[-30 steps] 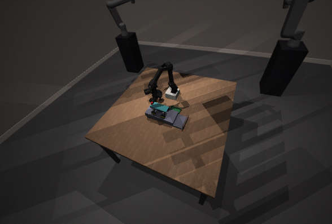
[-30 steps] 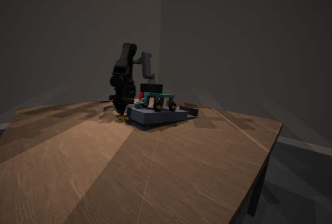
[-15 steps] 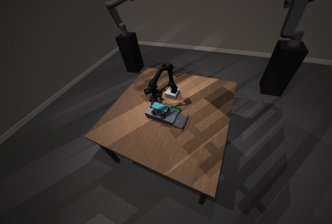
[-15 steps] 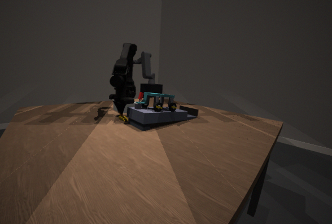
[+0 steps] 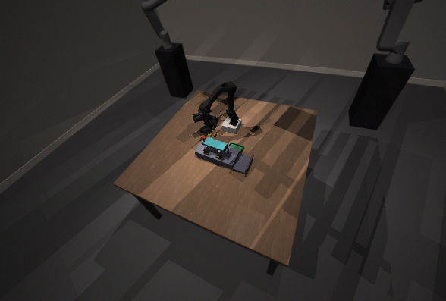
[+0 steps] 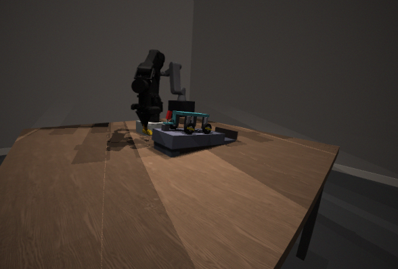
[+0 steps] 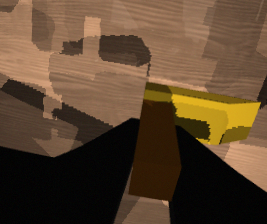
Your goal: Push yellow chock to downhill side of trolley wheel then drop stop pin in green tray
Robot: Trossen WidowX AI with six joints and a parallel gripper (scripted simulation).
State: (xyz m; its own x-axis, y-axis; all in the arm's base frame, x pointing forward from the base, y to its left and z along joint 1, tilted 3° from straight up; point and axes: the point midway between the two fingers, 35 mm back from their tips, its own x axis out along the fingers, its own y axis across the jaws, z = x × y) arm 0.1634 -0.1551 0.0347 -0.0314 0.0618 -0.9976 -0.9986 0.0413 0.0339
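My gripper tip is now 150 mm short of the red-headed stop pin, 50 mm below it and 20 mm to the right of it. Round my gripper tip: teal trolley (170 mm ahead, 130 mm to the left, 30 mm above); yellow chock (20 mm ahead, 10 mm below); grey ramp (170 mm ahead, 130 mm to the left, 30 mm below).
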